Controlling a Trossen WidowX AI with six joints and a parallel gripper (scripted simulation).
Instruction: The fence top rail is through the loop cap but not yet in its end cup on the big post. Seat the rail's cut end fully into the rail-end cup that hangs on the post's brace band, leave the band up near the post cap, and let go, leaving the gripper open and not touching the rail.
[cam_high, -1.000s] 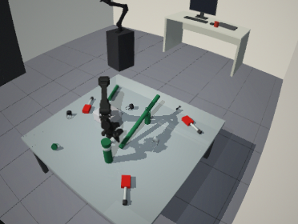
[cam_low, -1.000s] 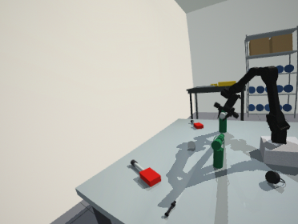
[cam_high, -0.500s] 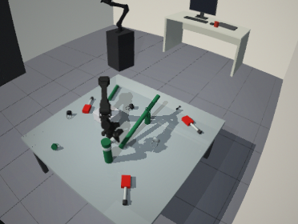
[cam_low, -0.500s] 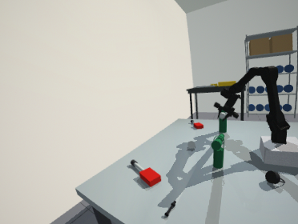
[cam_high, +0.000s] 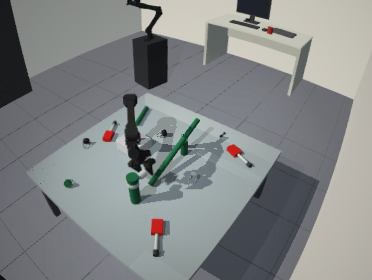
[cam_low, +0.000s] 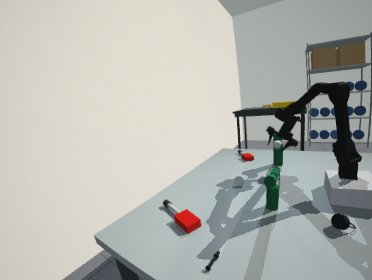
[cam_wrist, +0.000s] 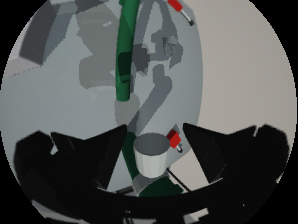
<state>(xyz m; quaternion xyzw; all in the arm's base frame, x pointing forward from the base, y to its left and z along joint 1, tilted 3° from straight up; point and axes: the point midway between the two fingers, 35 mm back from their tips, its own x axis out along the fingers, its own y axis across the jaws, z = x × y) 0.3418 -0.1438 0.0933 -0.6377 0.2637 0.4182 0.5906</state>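
The rail-end cup is 40 mm to the right of my gripper tip, 20 mm above it and 10 mm behind it. The rest, counted from my gripper tip: black bolt 730 mm to the left, 130 mm below, 60 mm behind.
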